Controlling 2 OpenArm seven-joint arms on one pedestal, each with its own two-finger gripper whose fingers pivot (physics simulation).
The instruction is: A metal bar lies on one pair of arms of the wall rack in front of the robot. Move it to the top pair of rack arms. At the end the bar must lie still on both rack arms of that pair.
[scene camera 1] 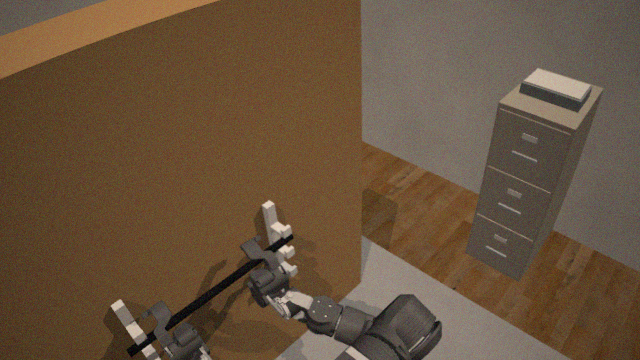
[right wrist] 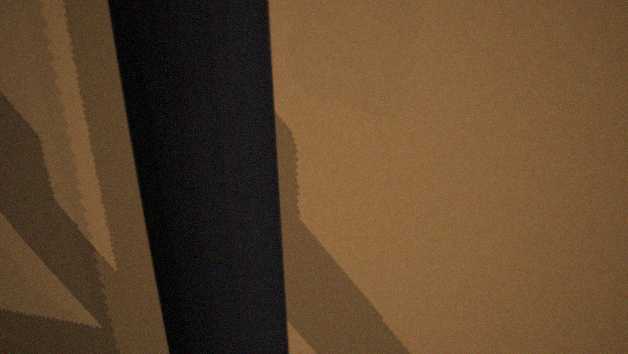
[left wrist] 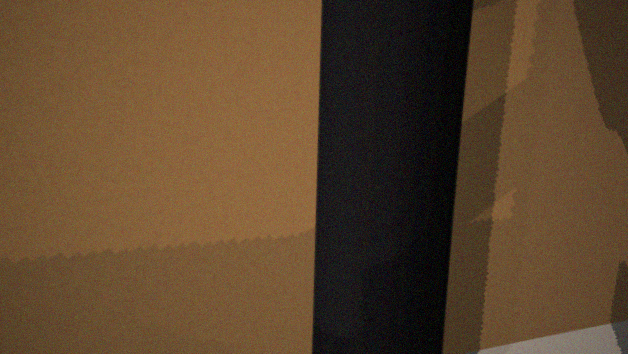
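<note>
The black metal bar [scene camera 1: 215, 293] [left wrist: 390, 175] [right wrist: 210, 175] lies across the white wall rack, seemingly on the middle pair of arms; its ends show just below the top right rack arm [scene camera 1: 282, 230] and the top left rack arm [scene camera 1: 135, 331]. My left gripper [scene camera 1: 161, 322] is open at the bar, a little inward of the left rack post. My right gripper [scene camera 1: 260, 257] is open at the bar, close inward of the right rack post. In both wrist views the bar runs large and close, top to bottom; the fingers do not show there. Whether the fingers touch the bar is unclear.
The brown wall panel [scene camera 1: 200, 150] [left wrist: 150, 125] [right wrist: 450, 150] stands behind the bar. Below the bar's right end, the middle right rack arm [scene camera 1: 286, 251] and lowest right rack arm [scene camera 1: 290, 270] stick out near my right gripper. A filing cabinet [scene camera 1: 520, 175] stands far right.
</note>
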